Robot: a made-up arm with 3 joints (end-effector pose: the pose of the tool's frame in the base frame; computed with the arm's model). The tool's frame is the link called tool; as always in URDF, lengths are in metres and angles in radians.
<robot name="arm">
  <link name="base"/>
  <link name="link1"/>
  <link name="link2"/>
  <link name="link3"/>
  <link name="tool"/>
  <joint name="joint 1" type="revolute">
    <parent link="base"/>
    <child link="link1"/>
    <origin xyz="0 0 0.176" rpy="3.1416 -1.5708 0"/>
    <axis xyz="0 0 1"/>
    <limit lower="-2.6" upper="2.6" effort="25" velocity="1.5"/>
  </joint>
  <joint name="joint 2" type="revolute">
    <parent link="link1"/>
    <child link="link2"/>
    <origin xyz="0.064 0.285 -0.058" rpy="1.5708 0 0"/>
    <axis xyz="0 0 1"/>
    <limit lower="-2.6" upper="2.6" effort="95" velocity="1"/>
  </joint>
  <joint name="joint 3" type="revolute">
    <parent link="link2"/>
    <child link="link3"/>
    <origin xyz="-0.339 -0.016 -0.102" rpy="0 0 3.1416"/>
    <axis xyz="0 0 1"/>
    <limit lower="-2.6" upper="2.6" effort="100" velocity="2.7"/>
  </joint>
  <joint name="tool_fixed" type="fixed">
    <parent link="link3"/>
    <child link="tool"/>
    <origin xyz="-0.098 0.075 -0.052" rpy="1.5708 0 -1.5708"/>
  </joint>
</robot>
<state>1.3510 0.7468 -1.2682</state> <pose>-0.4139 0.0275 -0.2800 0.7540 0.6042 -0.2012 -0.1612</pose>
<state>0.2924 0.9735 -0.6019</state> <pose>-0.3816 -0.4218 0.0544 0.9723 0.1432 0.1828 0.0269</pose>
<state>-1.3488 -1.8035 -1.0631</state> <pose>0.3211 -0.0850 0.6069 0.1071 -0.0856 -0.7737 0.6185</pose>
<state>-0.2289 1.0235 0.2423</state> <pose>-0.2849 -0.4270 0.2778 0.8010 -0.0921 0.5876 -0.0675</pose>
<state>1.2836 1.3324 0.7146</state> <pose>-0.2697 -0.1447 -0.2390 0.4168 0.3115 0.6840 0.5112</pose>
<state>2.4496 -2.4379 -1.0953</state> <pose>0.2803 0.1784 -0.2967 0.0660 0.1830 0.3327 0.9228</pose>
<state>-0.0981 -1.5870 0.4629</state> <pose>0.1604 -0.4341 0.2471 0.8451 -0.0415 -0.5323 0.0261</pose>
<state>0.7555 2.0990 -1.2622</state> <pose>-0.3202 -0.5733 0.1443 0.8493 0.3370 0.3777 0.1499</pose>
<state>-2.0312 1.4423 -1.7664</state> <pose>-0.4986 0.2895 0.5224 0.5202 -0.8387 -0.0850 0.1371</pose>
